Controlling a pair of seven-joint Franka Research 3 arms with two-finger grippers.
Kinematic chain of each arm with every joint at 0, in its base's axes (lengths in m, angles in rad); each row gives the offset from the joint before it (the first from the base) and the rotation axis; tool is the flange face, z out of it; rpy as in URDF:
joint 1: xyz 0 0 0.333 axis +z
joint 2: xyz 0 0 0 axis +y
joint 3: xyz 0 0 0.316 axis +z
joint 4: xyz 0.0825 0 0 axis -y
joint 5: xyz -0.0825 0 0.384 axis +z
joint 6: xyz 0 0 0 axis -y
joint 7: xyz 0.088 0 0 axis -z
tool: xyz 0 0 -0.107 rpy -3.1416 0 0
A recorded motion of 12 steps. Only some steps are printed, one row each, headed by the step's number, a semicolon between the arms.
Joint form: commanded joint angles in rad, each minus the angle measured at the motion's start. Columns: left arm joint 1, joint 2, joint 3, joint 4, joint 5, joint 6, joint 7; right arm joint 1, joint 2, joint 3, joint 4, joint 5, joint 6, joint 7.
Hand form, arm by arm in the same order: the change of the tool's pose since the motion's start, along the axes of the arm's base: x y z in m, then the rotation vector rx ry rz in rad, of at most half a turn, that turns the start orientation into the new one. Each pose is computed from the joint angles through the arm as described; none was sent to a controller.
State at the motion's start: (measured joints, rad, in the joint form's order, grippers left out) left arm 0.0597 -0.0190 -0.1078 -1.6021 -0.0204 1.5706 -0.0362; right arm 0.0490 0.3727 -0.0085 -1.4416 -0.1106 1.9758 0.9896
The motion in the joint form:
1: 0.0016 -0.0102 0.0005 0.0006 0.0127 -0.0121 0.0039; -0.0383 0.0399 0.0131 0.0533 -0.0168 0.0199 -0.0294
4: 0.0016 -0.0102 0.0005 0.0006 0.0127 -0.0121 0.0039; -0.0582 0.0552 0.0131 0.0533 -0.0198 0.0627 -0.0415
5: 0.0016 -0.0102 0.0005 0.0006 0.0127 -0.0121 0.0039; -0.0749 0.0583 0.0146 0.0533 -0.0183 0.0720 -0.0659
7: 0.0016 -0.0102 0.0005 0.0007 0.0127 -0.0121 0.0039; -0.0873 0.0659 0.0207 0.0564 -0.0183 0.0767 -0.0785
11: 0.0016 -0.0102 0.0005 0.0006 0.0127 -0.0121 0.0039; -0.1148 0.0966 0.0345 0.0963 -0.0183 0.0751 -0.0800
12: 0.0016 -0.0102 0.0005 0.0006 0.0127 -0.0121 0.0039; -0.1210 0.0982 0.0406 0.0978 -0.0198 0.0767 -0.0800
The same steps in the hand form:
1: -0.0041 0.0024 0.0048 0.0138 0.0007 -0.0020; 0.0139 -0.0194 0.0010 -0.0152 -0.0304 0.0088
4: -0.0041 0.0024 0.0048 0.0138 0.0007 -0.0020; 0.0199 -0.0329 -0.0052 -0.0193 -0.0561 0.0065
5: -0.0041 0.0024 0.0048 0.0138 0.0007 -0.0020; 0.0209 -0.0436 -0.0064 -0.0223 -0.0595 0.0156
7: -0.0041 0.0024 0.0048 0.0138 0.0006 -0.0020; 0.0226 -0.0489 -0.0097 -0.0221 -0.0584 0.0215
11: -0.0041 0.0024 0.0048 0.0138 0.0007 -0.0020; 0.0304 -0.0611 -0.0118 -0.0167 -0.0661 0.0071
12: -0.0041 0.0024 0.0048 0.0138 0.0007 -0.0020; 0.0309 -0.0622 -0.0120 -0.0154 -0.0677 0.0068

